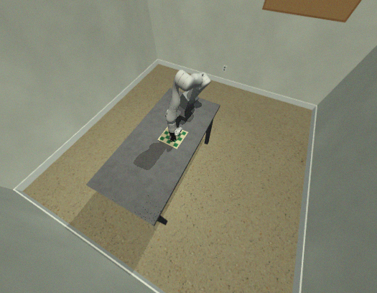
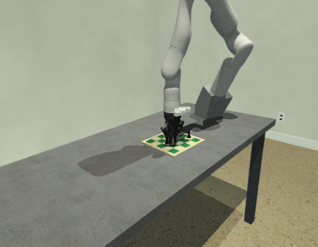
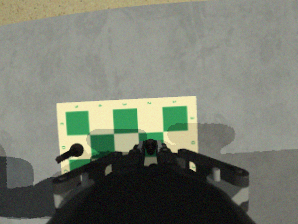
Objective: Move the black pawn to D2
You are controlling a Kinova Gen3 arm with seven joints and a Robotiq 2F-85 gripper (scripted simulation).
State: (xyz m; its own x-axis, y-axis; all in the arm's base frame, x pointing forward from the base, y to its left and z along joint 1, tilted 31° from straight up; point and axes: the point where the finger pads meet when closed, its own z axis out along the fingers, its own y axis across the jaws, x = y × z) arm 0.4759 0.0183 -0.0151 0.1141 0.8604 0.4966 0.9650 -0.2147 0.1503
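Right now the black pawn is 10 mm below my hand. Also, from my hand: white piece 120 mm behind, 70 mm to the right, 10 mm below; green-and-cream chessboard 40 mm behind, 30 mm to the right, 30 mm below.
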